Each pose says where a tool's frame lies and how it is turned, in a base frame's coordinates. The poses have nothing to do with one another.
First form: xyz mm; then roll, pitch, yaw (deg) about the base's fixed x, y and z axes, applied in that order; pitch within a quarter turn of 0, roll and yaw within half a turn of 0.
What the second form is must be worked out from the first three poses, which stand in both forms.
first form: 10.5 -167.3 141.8 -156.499 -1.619 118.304
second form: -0.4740 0.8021 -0.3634 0.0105; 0.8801 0.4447 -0.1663 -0.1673; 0.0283 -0.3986 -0.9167 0.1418; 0 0 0 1
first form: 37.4 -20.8 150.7 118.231 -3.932 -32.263
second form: 0.8436 -0.3036 -0.4429 0.0374; -0.5325 -0.3677 -0.7623 -0.0208; 0.0686 0.8790 -0.4719 0.1507; 0 0 0 1
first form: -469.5 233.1 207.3 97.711 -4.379 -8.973
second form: 0.9849 -0.0957 -0.1444 -0.4695; -0.1555 -0.1207 -0.9804 0.2331; 0.0764 0.9881 -0.1338 0.2073; 0 0 0 1
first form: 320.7 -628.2 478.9 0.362 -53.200 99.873
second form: -0.1027 -0.9843 0.1435 0.3207; 0.5902 -0.1764 -0.7878 -0.6282; 0.8007 0.0038 0.5990 0.4789; 0 0 0 1
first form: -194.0 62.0 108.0 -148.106 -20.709 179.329
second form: -0.9353 -0.1769 -0.3064 -0.1940; 0.0110 0.8512 -0.5248 0.0620; 0.3536 -0.4942 -0.7942 0.1080; 0 0 0 1
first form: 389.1 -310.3 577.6 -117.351 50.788 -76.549
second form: 0.1471 -0.6069 0.7810 0.3891; -0.6149 0.5624 0.5528 -0.3103; -0.7748 -0.5615 -0.2905 0.5776; 0 0 0 1
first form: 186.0 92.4 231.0 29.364 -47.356 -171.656
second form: -0.6703 0.4833 0.5631 0.1860; -0.0983 -0.8100 0.5782 0.0924; 0.7356 0.3322 0.5904 0.2310; 0 0 0 1
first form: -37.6 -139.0 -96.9 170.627 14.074 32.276
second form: 0.8201 0.5604 -0.1159 -0.0376; 0.5180 -0.8130 -0.2658 -0.1390; -0.2432 0.1580 -0.9570 -0.0969; 0 0 0 1
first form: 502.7 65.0 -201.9 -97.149 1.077 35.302
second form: 0.8160 0.0567 -0.5753 0.5027; 0.5778 -0.1123 0.8084 0.0650; -0.0188 -0.9921 -0.1244 -0.2019; 0 0 0 1
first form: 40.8 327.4 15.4 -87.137 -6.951 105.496
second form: -0.2652 -0.0804 -0.9608 0.0408; 0.9566 0.1031 -0.2727 0.3274; 0.1210 -0.9914 0.0496 0.0154; 0 0 0 1
